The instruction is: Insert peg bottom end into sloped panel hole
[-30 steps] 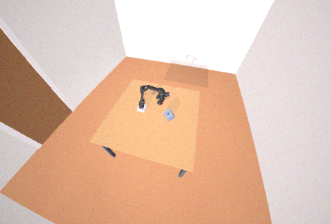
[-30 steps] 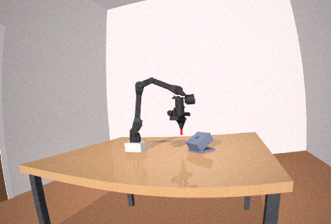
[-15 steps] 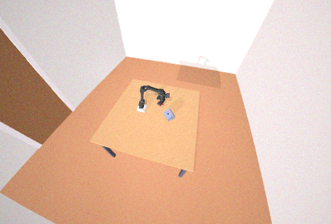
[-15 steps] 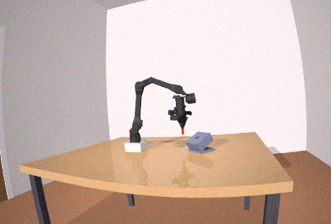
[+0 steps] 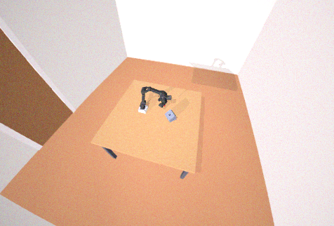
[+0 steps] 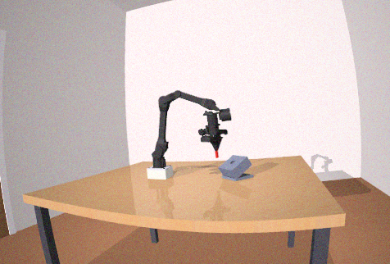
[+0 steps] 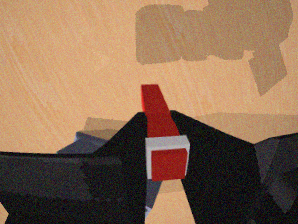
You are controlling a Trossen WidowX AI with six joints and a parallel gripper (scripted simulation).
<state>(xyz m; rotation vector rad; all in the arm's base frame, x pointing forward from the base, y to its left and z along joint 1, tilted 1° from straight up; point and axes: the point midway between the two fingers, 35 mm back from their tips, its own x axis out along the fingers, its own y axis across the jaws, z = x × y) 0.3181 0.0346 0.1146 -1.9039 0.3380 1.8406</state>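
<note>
Now: the grey sloped panel 100 mm ahead of my gripper tip, 120 mm to the right of it and 70 mm below it. Also, from my gripper tip: red square peg 20 mm above.
</note>
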